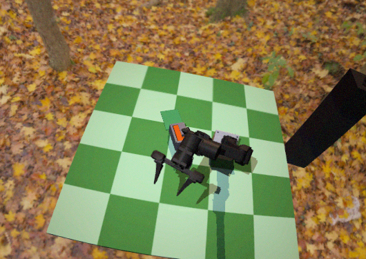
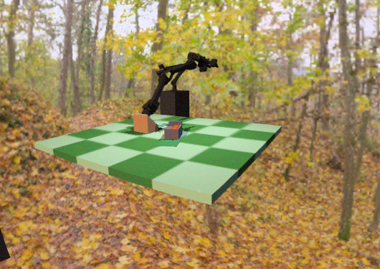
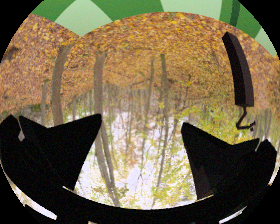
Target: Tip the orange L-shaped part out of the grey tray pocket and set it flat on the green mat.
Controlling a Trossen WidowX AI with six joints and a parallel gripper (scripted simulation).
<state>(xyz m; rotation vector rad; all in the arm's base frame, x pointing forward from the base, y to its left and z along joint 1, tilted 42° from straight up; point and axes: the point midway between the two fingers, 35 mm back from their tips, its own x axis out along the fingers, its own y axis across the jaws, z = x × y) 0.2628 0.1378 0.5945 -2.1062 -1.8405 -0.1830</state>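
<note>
My gripper tip is 2 cm short of the orange L-shaped part, 50 cm to the left of it and 40 cm above it. From my gripper tip the other things lie so: green mat 11 cm ahead, 64 cm to the right, 47 cm below.
</note>
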